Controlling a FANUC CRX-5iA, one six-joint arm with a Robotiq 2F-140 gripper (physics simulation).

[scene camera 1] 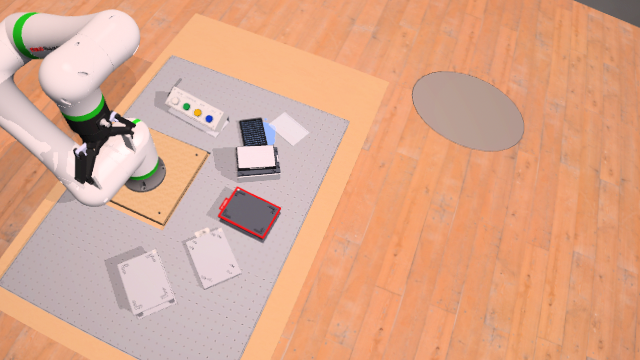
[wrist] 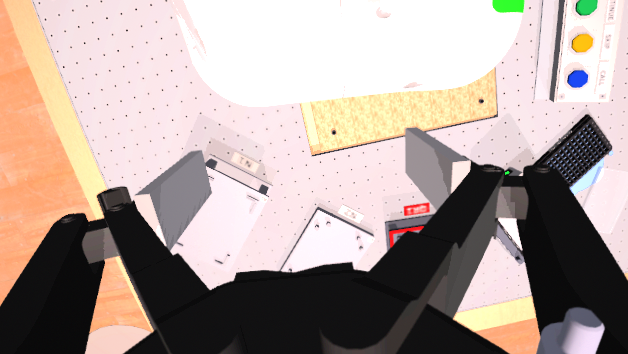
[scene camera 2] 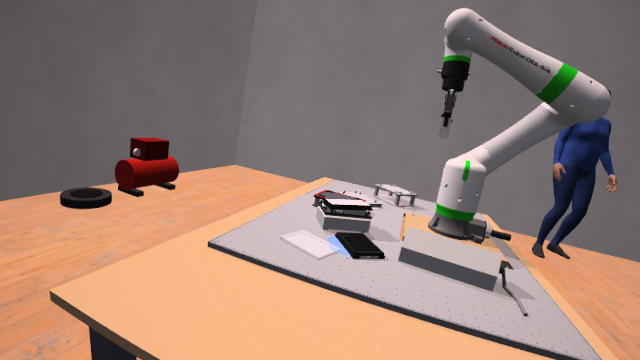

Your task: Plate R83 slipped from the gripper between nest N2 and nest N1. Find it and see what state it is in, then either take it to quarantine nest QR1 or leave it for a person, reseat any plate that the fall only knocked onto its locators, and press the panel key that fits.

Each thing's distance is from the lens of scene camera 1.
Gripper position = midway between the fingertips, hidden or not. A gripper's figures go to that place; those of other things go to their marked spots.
gripper [scene camera 1: 114, 166]: 126 cm
lidded well plate [scene camera 1: 261, 157]: 150 cm
button box [scene camera 1: 183, 105]: 166 cm
